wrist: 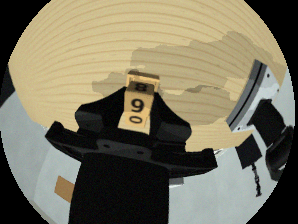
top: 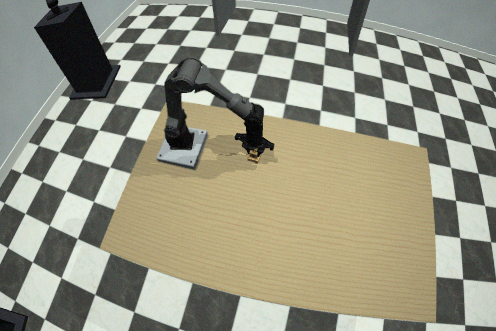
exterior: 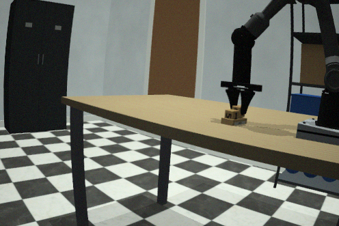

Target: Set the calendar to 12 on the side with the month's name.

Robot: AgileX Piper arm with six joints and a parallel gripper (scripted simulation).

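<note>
Right now my hand is 20 mm to the right of the wooden tray and 30 mm above it.
</note>
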